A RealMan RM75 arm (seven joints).
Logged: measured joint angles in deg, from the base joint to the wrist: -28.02 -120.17 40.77 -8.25 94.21 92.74 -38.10; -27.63 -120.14 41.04 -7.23 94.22 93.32 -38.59; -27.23 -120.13 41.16 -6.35 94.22 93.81 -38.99; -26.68 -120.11 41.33 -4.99 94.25 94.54 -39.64; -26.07 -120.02 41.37 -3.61 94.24 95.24 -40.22; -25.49 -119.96 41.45 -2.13 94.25 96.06 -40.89; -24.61 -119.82 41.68 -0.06 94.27 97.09 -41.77; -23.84 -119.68 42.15 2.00 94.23 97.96 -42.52; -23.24 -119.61 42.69 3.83 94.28 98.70 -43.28
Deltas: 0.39 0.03 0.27 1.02 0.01 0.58 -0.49; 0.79 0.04 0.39 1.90 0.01 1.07 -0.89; 1.34 0.06 0.56 3.26 0.04 1.80 -1.54; 1.95 0.15 0.60 4.64 0.03 2.50 -2.12; 2.53 0.21 0.68 6.12 0.04 3.32 -2.79; 3.41 0.35 0.91 8.19 0.06 4.35 -3.67; 4.18 0.49 1.38 10.25 0.02 5.22 -4.42; 4.78 0.56 1.92 12.08 0.07 5.96 -5.18
